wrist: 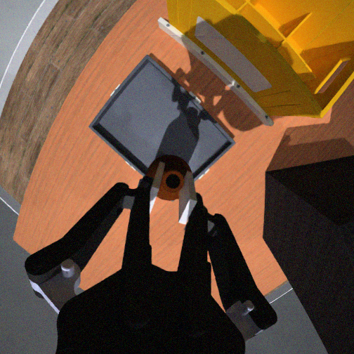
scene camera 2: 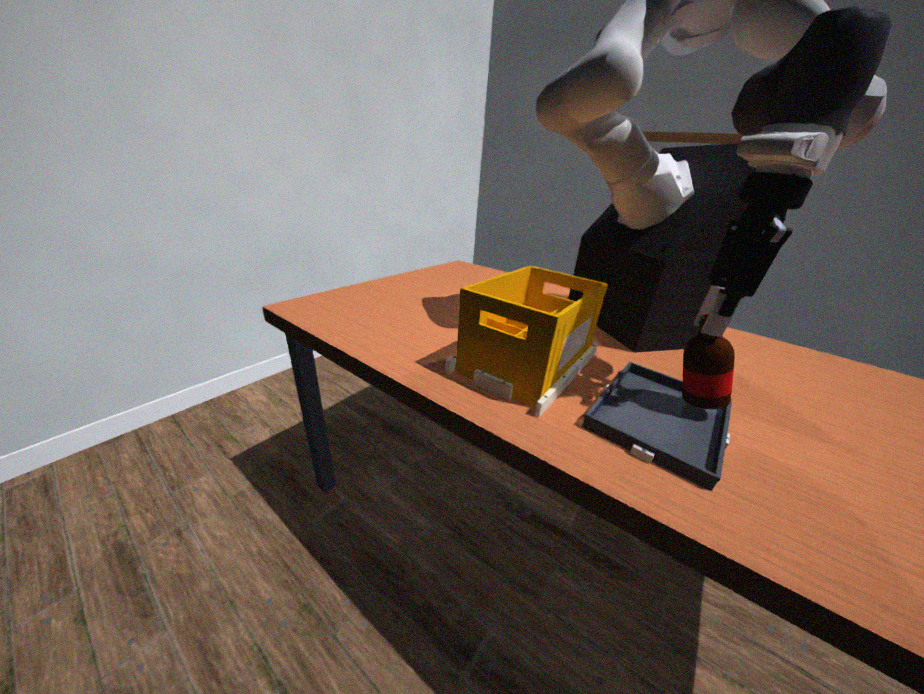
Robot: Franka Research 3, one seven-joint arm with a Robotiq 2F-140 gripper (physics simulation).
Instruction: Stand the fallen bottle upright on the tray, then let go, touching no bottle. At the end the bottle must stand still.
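The brown bottle with a red label [scene camera 2: 708, 373] [wrist: 167, 162] is upright, neck up, at the back right part of the dark tray [scene camera 2: 672, 440] [wrist: 130, 105]. My gripper [scene camera 2: 711, 319] [wrist: 172, 176] is shut on the bottle's neck, with one light fingertip on each side of it, and points down at a slant. In the wrist view the bottle's round mouth faces the camera and its body hides the near corner of the tray. The bottle's shadow falls across the tray floor. Whether the base touches the tray or hangs slightly above it I cannot tell.
A yellow crate [scene camera 2: 507, 351] [wrist: 295, 75] stands beside the tray, with light rails [scene camera 2: 567, 377] [wrist: 220, 75] along its foot. A large dark block [scene camera 2: 634, 276] [wrist: 310, 215] is behind the tray. The wooden table's front edge [scene camera 2: 478, 448] runs past the tray and crate.
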